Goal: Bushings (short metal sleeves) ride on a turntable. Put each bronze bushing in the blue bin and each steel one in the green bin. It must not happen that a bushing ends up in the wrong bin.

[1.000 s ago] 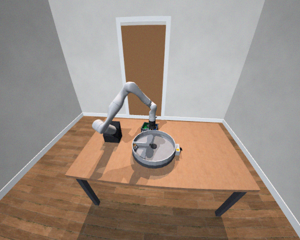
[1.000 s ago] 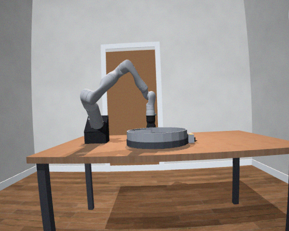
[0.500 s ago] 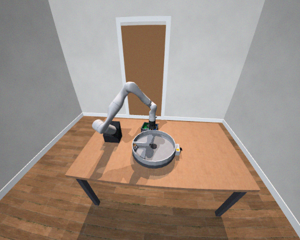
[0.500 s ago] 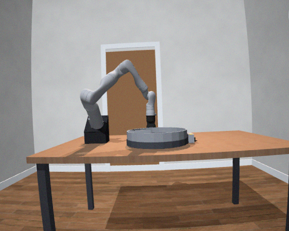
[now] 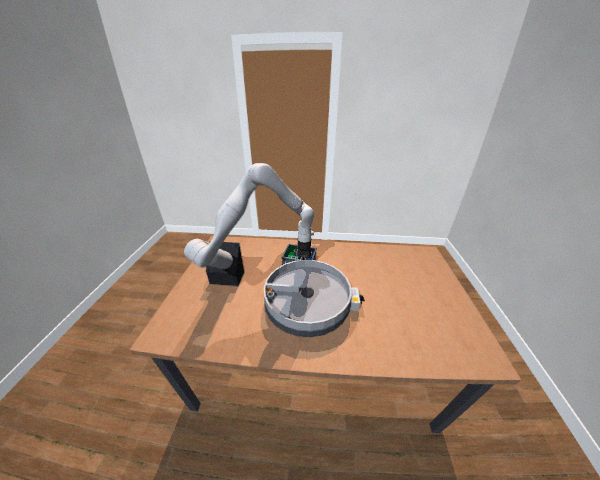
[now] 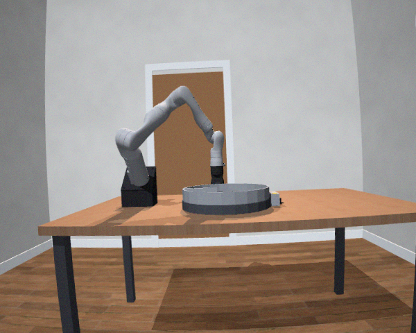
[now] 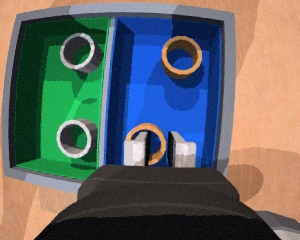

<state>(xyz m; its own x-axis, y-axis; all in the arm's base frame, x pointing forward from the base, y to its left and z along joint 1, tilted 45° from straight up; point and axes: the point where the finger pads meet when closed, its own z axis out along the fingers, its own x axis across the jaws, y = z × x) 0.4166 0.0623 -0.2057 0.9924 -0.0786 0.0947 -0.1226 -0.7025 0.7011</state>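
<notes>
The blue bin lies 4 cm to the left of my hand, 4 cm behind it and 1 cm below it. From my hand the other things lie so: grey turntable 29 cm to the right, 4 cm ahead, 2 cm above.
</notes>
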